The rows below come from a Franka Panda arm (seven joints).
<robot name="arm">
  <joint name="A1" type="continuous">
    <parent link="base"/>
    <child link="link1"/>
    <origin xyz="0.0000 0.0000 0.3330" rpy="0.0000 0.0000 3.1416"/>
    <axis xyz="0 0 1"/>
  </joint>
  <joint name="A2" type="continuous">
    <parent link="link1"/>
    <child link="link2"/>
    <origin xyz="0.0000 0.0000 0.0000" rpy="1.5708 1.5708 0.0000"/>
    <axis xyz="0 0 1"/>
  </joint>
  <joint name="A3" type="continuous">
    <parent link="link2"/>
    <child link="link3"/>
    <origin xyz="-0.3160 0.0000 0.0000" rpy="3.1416 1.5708 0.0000"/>
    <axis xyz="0 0 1"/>
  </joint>
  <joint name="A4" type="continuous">
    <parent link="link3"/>
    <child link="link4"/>
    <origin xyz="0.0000 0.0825 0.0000" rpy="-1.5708 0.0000 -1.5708"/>
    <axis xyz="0 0 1"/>
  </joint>
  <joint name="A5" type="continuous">
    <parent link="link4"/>
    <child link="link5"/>
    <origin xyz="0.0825 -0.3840 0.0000" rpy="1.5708 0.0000 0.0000"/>
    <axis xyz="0 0 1"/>
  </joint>
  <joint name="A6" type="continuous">
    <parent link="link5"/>
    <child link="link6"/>
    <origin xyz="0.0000 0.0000 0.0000" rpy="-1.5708 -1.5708 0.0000"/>
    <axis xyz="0 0 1"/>
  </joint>
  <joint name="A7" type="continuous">
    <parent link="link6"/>
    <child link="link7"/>
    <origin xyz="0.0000 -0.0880 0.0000" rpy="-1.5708 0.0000 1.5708"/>
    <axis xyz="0 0 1"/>
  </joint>
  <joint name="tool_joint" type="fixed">
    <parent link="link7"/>
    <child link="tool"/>
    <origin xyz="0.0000 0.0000 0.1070" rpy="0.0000 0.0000 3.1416"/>
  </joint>
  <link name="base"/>
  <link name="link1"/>
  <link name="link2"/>
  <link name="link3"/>
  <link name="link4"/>
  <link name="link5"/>
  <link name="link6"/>
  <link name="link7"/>
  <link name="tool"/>
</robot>
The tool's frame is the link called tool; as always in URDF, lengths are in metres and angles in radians. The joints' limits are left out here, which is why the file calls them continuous.
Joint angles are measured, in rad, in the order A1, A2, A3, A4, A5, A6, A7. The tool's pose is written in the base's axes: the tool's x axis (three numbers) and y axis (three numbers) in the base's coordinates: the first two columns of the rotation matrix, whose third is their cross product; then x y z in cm. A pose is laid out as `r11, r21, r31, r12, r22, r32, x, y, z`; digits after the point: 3 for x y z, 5 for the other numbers.
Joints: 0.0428, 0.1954, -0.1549, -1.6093, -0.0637, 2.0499, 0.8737
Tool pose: 0.54909, -0.80450, 0.22645, -0.80216, -0.58336, -0.12742, 64.230, -6.774, 53.738
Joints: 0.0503, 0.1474, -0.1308, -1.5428, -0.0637, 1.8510, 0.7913
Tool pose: 0.64195, -0.74736, 0.17131, -0.75096, -0.65794, -0.05624, 62.085, -4.949, 57.909
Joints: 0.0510, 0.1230, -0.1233, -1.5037, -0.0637, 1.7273, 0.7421
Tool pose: 0.68628, -0.71608, 0.12749, -0.72102, -0.69284, -0.01024, 60.505, -4.508, 60.060
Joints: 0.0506, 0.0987, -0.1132, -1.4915, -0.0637, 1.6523, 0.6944
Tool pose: 0.72691, -0.68001, 0.09584, -0.68427, -0.72902, 0.01746, 59.172, -3.998, 61.367
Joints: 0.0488, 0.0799, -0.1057, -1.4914, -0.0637, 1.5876, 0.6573
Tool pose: 0.75587, -0.65221, 0.05726, -0.65460, -0.75452, 0.04683, 57.993, -3.716, 61.869
